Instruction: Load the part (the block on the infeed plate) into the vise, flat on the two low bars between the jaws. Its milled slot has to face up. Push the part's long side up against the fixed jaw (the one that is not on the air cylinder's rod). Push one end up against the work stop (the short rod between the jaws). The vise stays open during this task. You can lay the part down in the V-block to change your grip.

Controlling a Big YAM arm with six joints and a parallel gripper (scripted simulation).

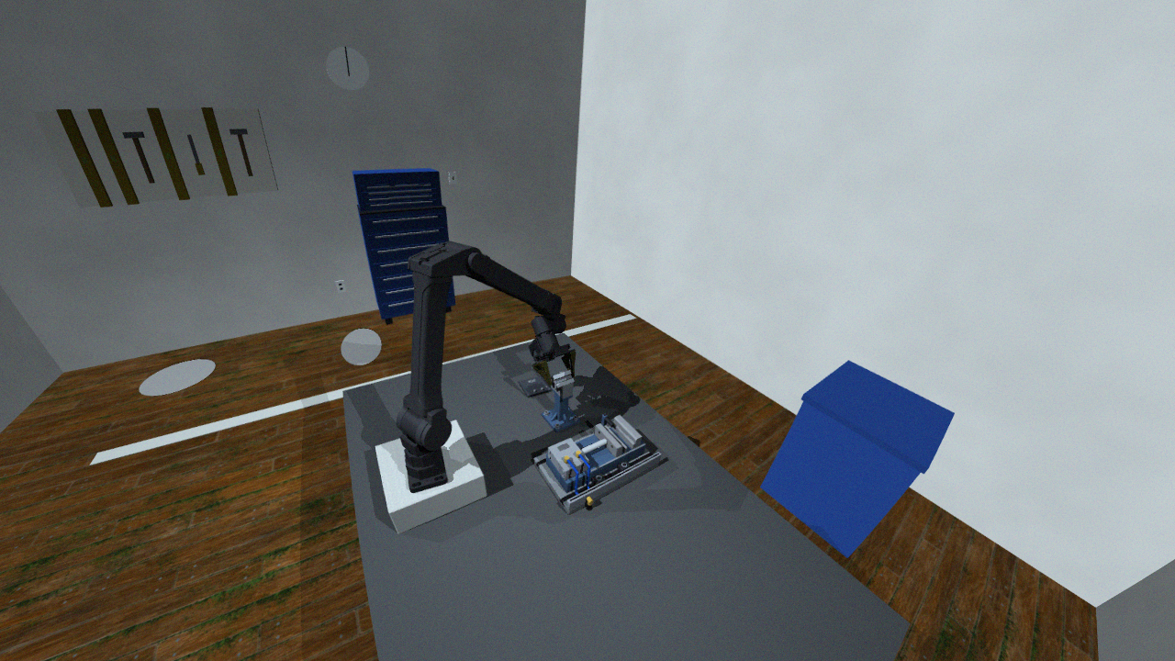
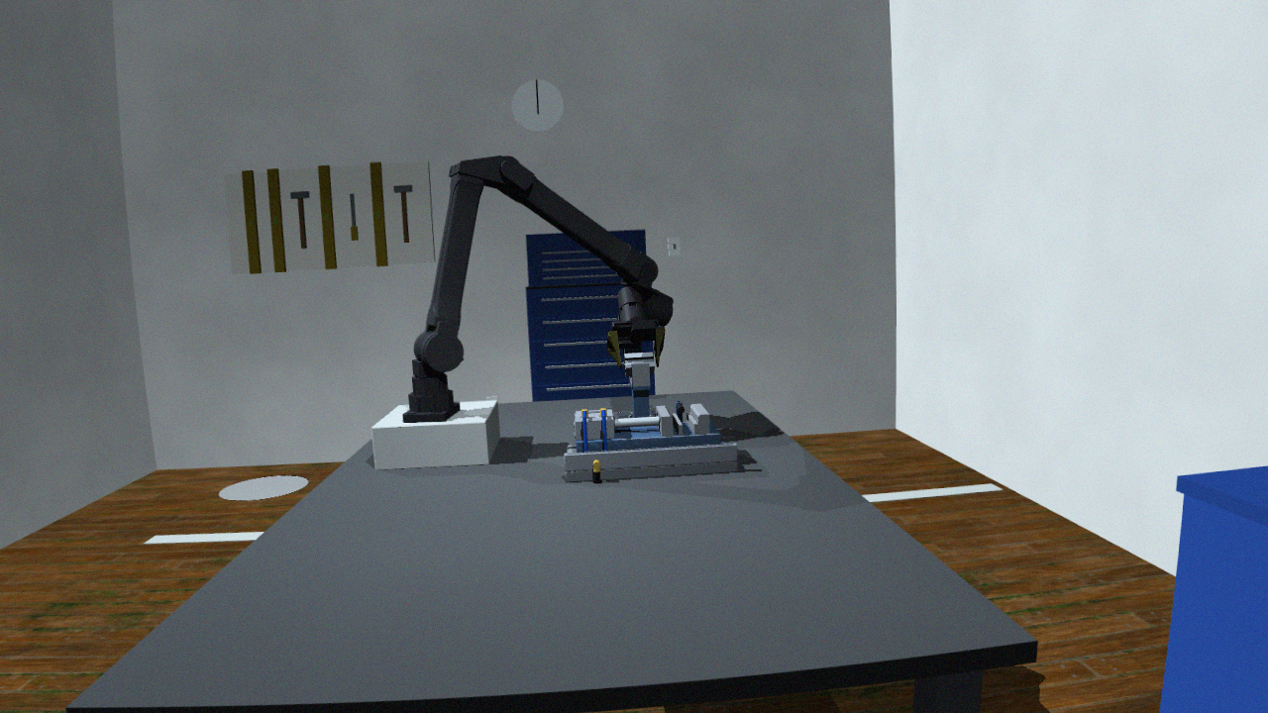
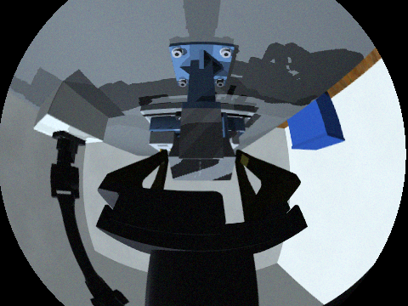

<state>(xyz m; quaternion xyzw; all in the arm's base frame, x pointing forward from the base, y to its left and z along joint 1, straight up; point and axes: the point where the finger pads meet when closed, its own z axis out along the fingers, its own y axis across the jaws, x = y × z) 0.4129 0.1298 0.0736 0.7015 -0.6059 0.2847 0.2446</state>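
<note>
My hand is 10 mm to the left of the part. From my hand the other things lie so: air cylinder 80 mm behind, 220 mm to the right, 80 mm below; then vise 20 mm ahead, 210 mm to the right, 120 mm below.
</note>
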